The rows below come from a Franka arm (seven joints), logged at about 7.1 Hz.
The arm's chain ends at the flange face. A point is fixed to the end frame.
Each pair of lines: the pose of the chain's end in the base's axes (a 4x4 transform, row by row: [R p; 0 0 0 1], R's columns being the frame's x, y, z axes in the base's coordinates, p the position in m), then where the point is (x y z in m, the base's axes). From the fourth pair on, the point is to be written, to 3 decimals.
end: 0.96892, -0.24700, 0.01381, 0.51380; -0.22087, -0.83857, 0.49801, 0.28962; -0.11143, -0.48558, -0.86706, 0.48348; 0, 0, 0, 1
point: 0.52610 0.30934 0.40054
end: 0.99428, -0.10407, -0.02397, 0.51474; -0.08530, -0.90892, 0.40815, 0.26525; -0.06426, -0.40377, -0.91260, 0.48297; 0, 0, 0, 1
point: 0.52733 0.27843 0.39879
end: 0.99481, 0.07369, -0.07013, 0.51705; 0.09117, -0.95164, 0.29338, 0.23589; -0.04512, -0.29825, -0.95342, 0.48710; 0, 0, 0, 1
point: 0.52954 0.24175 0.40208
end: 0.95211, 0.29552, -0.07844, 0.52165; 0.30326, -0.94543, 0.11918, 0.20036; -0.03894, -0.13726, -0.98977, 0.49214; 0, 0, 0, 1
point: 0.537 0.196 0.408
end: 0.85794, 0.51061, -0.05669, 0.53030; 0.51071, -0.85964, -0.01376, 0.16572; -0.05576, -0.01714, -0.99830, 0.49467; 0, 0, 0, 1
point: 0.551 0.155 0.412
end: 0.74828, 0.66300, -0.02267, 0.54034; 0.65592, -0.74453, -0.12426, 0.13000; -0.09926, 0.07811, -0.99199, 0.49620; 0, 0, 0, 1
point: 0.565 0.115 0.415
